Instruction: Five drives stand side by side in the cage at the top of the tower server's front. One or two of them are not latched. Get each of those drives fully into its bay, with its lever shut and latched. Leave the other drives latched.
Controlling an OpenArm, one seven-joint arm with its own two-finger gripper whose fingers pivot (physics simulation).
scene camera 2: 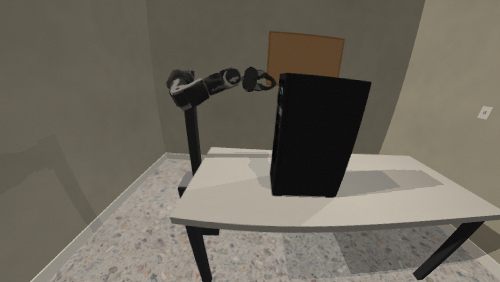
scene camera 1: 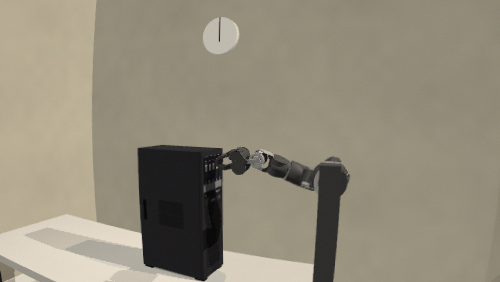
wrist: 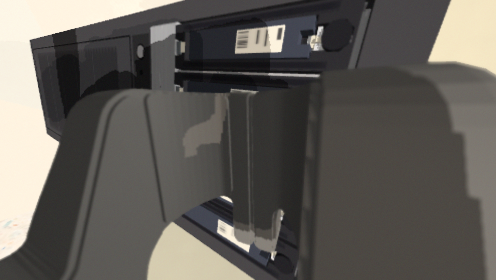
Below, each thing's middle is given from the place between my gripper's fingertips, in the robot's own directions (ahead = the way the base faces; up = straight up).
Labels:
I see my gripper 23 cm above the black tower server (scene camera 2: 314, 138), 18 cm short of it and 3 cm to the left of it.

